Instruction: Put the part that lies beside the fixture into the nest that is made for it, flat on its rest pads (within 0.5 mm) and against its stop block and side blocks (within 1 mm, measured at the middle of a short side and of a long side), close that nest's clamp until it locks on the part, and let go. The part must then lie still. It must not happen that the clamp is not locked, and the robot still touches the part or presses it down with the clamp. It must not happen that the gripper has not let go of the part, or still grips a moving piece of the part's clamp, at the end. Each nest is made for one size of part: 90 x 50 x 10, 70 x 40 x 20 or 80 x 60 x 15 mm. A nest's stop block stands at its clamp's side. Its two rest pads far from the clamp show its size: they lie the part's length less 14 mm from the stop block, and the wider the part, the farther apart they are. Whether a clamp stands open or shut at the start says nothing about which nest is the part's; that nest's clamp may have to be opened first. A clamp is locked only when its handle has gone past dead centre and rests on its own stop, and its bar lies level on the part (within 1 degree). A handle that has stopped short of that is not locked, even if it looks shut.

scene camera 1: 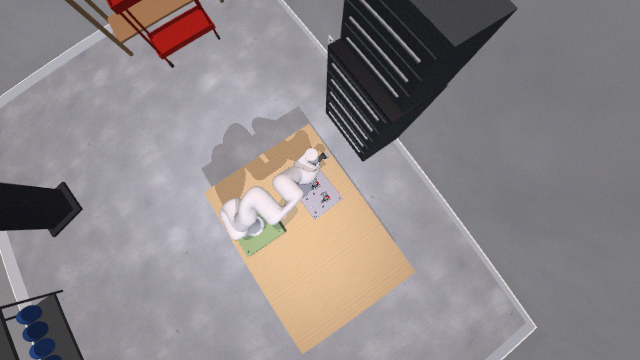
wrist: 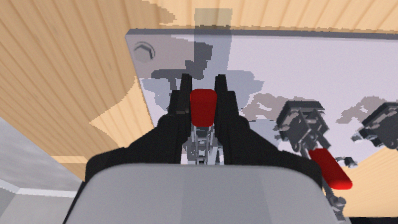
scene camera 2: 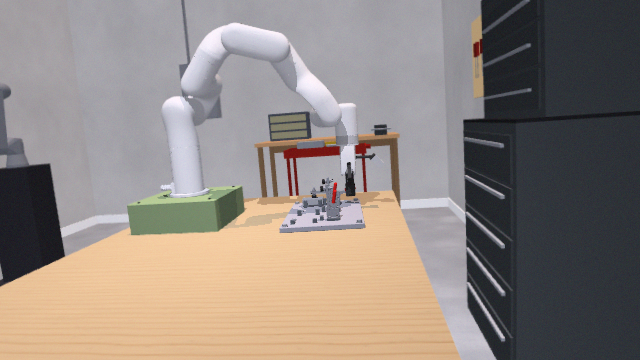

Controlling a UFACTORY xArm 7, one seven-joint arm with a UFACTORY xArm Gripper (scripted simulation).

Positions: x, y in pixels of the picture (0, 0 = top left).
Labels:
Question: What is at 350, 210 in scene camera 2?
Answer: A grey fixture plate.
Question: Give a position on a grey fixture plate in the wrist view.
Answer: At 343, 71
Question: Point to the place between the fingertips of my gripper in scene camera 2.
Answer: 350, 195

